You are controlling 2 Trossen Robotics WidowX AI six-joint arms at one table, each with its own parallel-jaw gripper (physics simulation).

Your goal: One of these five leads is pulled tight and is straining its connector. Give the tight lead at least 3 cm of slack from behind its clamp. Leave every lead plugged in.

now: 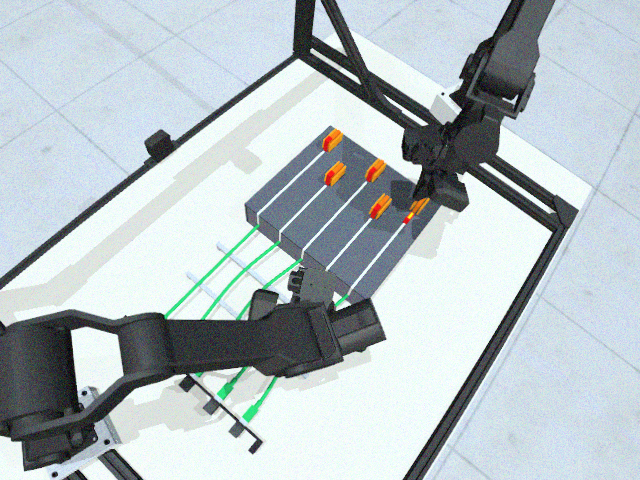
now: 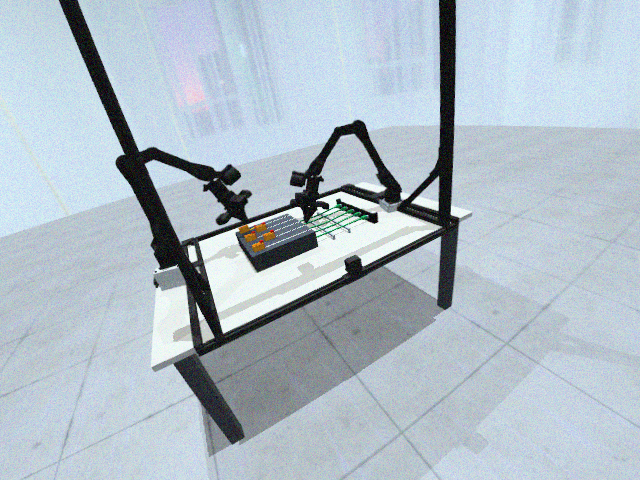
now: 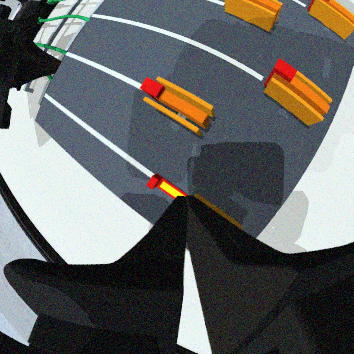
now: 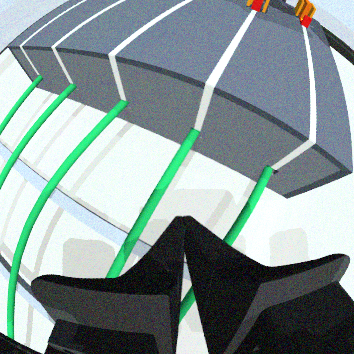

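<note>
A grey block carries five white-then-green leads, each ending in an orange connector. The lead nearest the right edge runs straight. Its red and yellow plug sits partly out of its orange connector. My left gripper is shut and empty, tips touching that plug's connector end. My right gripper is shut and empty. It hangs low before the block's front edge, between the two rightmost green leads.
The other connectors hold their plugs fully in. Their green leads sag over two pale rods toward a black comb clamp. A black frame rings the table.
</note>
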